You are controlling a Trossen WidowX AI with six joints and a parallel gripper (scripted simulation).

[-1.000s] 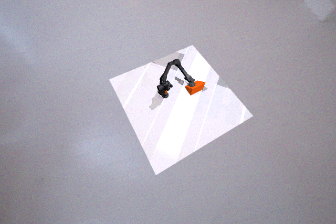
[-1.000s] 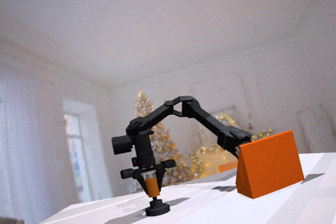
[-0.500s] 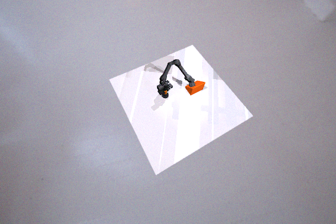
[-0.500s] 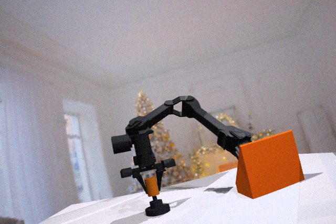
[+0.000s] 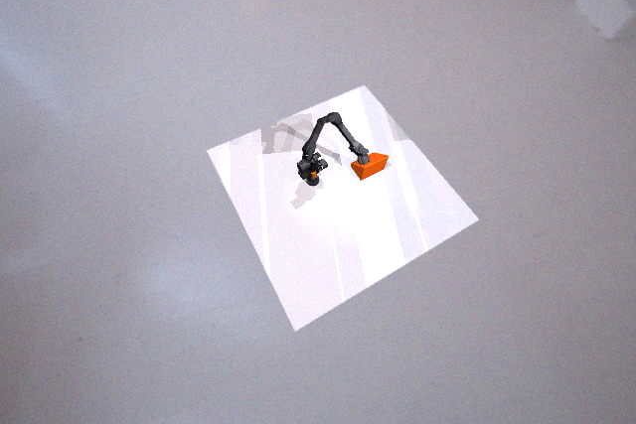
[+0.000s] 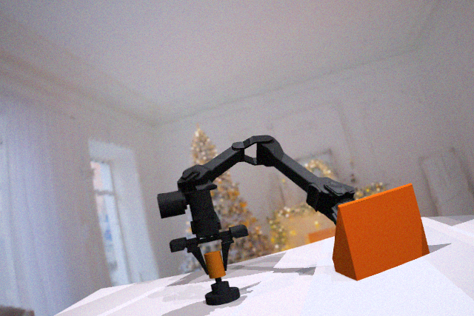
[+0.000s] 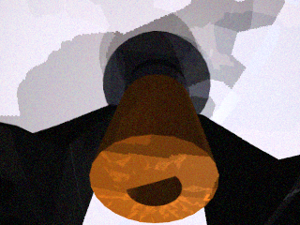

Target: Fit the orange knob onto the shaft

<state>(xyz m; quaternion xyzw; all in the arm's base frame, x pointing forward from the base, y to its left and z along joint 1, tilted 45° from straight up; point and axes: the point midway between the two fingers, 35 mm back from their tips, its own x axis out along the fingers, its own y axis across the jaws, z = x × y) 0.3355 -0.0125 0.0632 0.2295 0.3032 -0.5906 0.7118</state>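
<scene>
My gripper tip is now 20 mm below the orange knob. The rest, counted from my gripper tip: dark pedestal (40 mm below).
</scene>
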